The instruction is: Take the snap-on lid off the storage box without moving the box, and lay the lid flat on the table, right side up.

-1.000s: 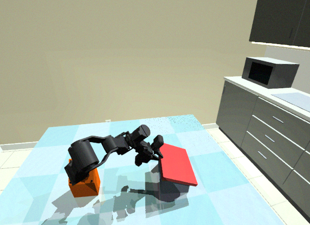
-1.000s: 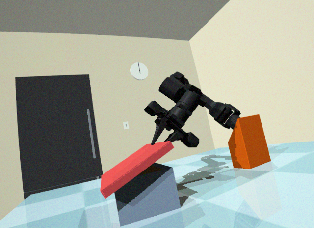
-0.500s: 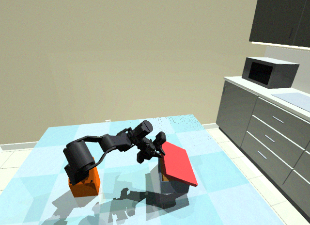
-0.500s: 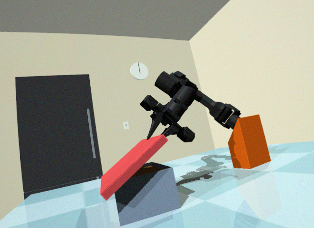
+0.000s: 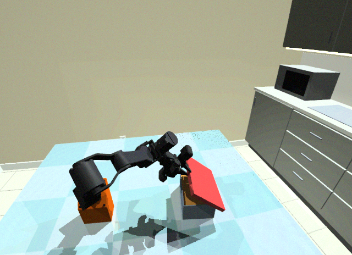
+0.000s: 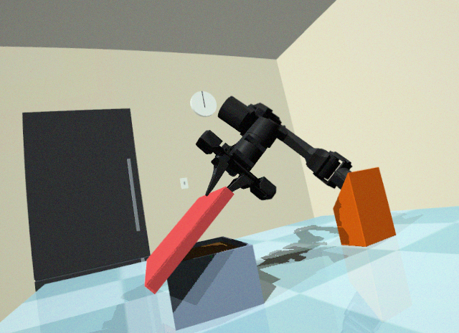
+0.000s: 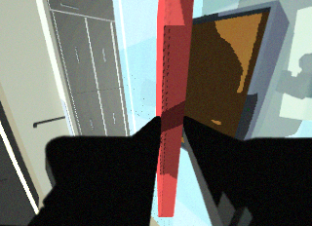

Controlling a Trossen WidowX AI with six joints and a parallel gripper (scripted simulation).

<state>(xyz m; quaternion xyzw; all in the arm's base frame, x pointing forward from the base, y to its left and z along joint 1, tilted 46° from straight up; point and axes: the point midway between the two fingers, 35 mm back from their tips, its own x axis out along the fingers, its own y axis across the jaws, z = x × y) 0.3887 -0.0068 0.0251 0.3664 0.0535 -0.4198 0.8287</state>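
Now: the red lid 6 cm ahead of my gripper tip, 1 cm to the right of it and 5 cm below it. The rest, counted from my gripper tip: storage box 3 cm ahead, 1 cm to the right, 13 cm below.
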